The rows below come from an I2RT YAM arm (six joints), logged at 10 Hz.
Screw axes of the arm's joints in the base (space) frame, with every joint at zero. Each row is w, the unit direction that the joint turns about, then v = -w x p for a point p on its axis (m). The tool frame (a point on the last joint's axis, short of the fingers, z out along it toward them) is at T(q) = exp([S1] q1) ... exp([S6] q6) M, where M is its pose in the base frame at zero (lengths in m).
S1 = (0, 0, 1, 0, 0, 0)
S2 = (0, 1, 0, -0.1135, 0, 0.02)
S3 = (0, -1, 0, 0.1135, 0, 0.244)
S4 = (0, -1, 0, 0.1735, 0, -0.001)
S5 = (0, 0, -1, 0, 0.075, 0)
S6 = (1, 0, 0, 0, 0.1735, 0)
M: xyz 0.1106 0 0.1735 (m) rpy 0 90 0 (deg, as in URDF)
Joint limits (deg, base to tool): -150..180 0..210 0..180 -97..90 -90..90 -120..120
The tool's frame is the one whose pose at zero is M.
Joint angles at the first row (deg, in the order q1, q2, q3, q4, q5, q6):
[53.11, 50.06, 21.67, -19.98, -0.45, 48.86]
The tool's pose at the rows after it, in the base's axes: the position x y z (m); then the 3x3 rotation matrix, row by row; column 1 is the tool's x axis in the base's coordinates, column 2 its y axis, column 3 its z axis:
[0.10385, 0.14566, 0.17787], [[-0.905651, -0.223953, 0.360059], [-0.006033, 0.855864, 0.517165], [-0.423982, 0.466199, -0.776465]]
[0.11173, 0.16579, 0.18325], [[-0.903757, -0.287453, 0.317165], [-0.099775, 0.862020, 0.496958], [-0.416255, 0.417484, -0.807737]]
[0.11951, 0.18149, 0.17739], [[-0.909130, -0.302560, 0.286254], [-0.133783, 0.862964, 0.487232], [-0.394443, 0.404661, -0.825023]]
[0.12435, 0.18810, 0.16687], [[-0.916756, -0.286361, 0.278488], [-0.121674, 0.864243, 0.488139], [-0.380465, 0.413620, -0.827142]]
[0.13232, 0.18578, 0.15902], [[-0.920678, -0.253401, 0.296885], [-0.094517, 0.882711, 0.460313], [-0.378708, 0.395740, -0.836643]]
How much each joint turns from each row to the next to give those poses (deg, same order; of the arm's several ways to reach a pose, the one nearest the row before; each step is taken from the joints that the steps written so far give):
[1.31, 4.29, 3.97, -2.26, -0.01, -1.71]
[1.44, 7.17, 5.12, -0.88, -0.48, -3.36]
[0.48, 6.17, 2.29, 2.12, -0.88, -0.72]
[-0.17, 3.55, -0.40, 3.71, -0.50, 0.90]
[-1.88, 2.01, -0.43, 1.50, 0.74, -0.13]

